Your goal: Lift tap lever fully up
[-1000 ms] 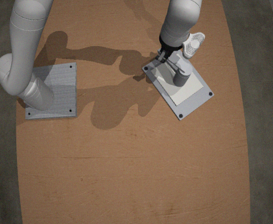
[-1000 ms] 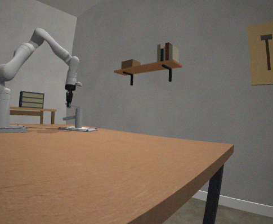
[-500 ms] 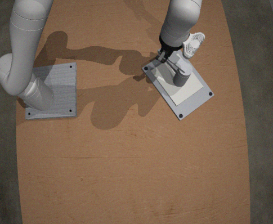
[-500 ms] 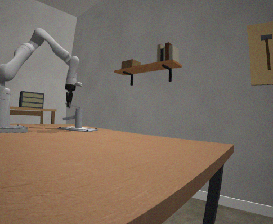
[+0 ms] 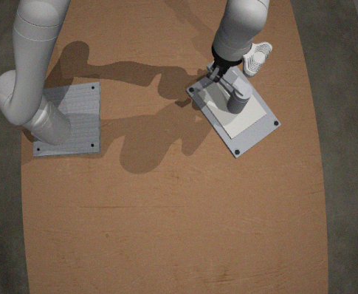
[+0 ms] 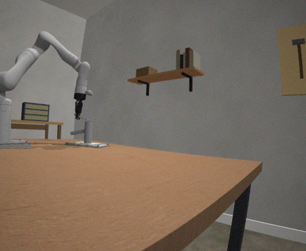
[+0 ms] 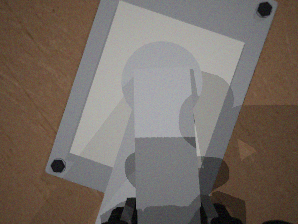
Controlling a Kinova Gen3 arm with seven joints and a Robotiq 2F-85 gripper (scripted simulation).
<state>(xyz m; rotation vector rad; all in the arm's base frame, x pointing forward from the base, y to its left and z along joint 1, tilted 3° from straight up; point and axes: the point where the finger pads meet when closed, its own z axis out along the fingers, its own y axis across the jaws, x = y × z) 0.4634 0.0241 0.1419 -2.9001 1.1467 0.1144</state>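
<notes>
Right now my hand is 20 mm to the left of the flat lever, 20 mm short of it and 10 mm above it. Also, from my hand: tap (70 mm below, 40 mm ahead, 30 mm to the right).
</notes>
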